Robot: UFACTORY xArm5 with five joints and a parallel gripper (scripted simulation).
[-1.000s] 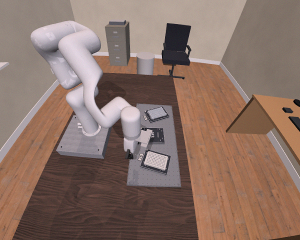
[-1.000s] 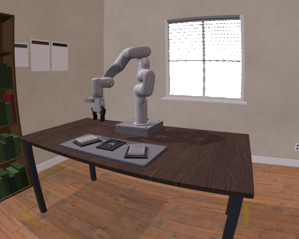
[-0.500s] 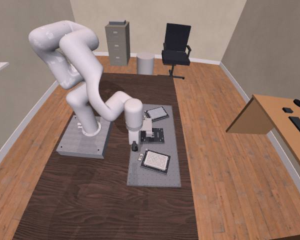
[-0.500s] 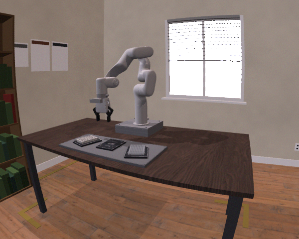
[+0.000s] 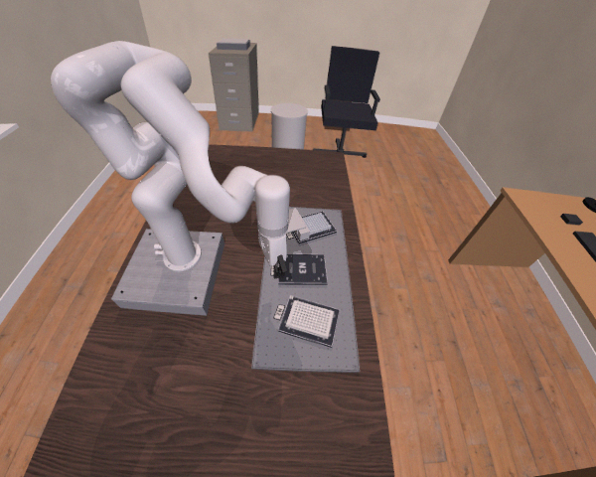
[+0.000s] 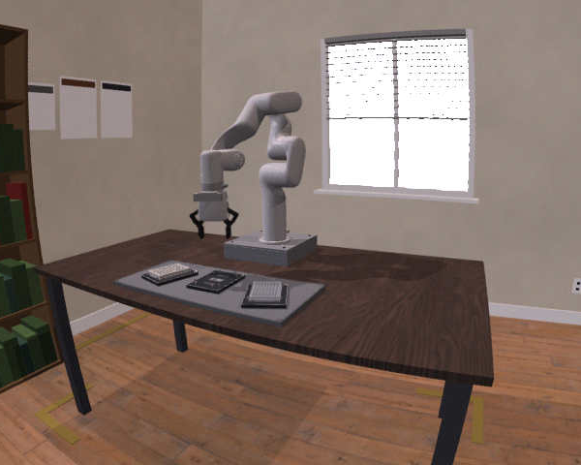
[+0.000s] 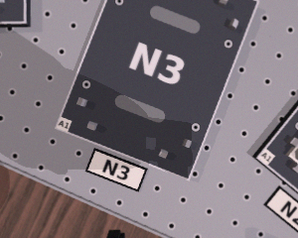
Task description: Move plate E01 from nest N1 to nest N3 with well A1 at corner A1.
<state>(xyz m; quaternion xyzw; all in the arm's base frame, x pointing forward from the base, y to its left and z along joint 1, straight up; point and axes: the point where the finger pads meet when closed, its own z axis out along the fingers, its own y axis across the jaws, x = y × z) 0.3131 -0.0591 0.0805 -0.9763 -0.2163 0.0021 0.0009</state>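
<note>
The nest N1 is 270 mm to the left of my hand, 130 mm below it and 130 mm ahead of it. Also, from my hand: nest frame 130 mm below, 90 mm ahead, 70 mm to the left.
</note>
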